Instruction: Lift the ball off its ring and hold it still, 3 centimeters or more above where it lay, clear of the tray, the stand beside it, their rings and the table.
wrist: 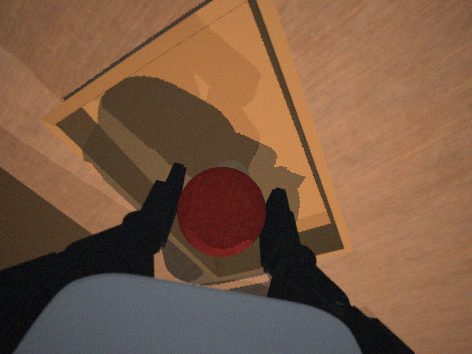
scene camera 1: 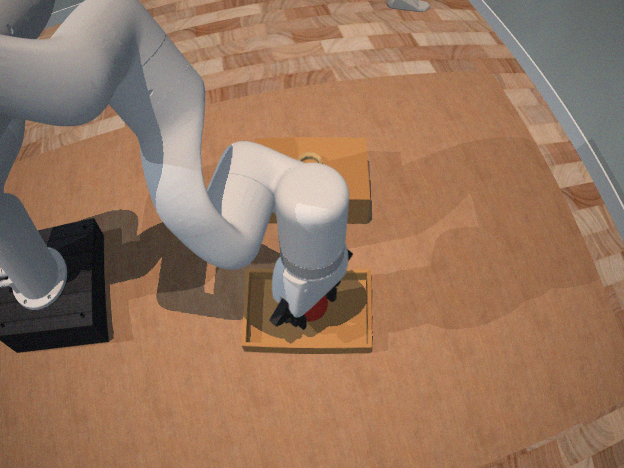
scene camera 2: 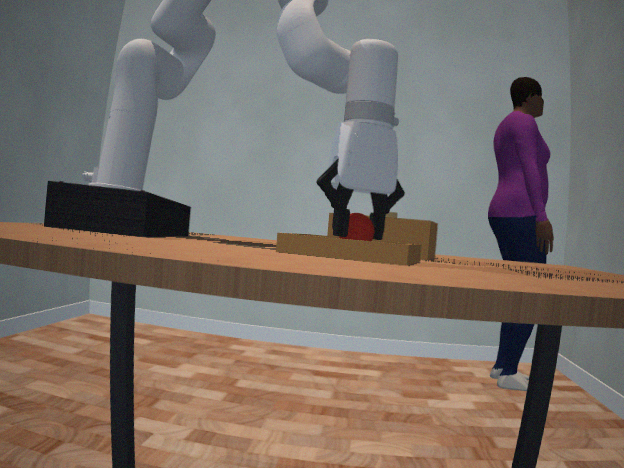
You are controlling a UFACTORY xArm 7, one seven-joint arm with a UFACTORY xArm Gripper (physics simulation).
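Where they show: gripper, between the fingertips: (wrist: 225, 192) (scene camera 1: 312, 308) (scene camera 2: 357, 237); arm's base, origin of its link: (scene camera 1: 39, 279) (scene camera 2: 118, 193).
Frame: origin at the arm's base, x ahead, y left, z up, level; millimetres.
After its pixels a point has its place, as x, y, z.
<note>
The red ball (scene camera 1: 317, 309) {464, -149, -17} (scene camera 2: 360, 226) {462, -155, -26} (wrist: 221, 212) {469, -143, -14} sits low inside the shallow wooden tray (scene camera 1: 307, 347) {437, -193, -46} (scene camera 2: 347, 246) {446, -196, -55} (wrist: 314, 150) {449, -193, -45}. My gripper (scene camera 1: 316, 308) {459, -134, -43} (scene camera 2: 359, 235) {459, -134, -43} (wrist: 225, 192) {459, -134, -43} points down into the tray and is shut on the ball, with one black finger against each side of it. A small pale part of the ball's ring (wrist: 233, 164) {462, -142, -66} shows past the ball's edge in the wrist view. The rest of that ring is hidden under the ball. In scene camera 2 the tray's front wall hides the ball's underside.
The taller wooden stand (scene camera 1: 337, 146) {570, 120, -4} (scene camera 2: 415, 232) {564, 9, -27} is beside the tray, with a pale ring (scene camera 1: 310, 155) {520, 105, 5} (scene camera 2: 391, 215) {523, 72, 2} on top. The arm covers part of it in scene camera 1. The black base block (scene camera 1: 75, 282) {80, -23, -2} (scene camera 2: 95, 209) {9, -105, -34} is at the left. A person (scene camera 2: 519, 166) stands behind the table.
</note>
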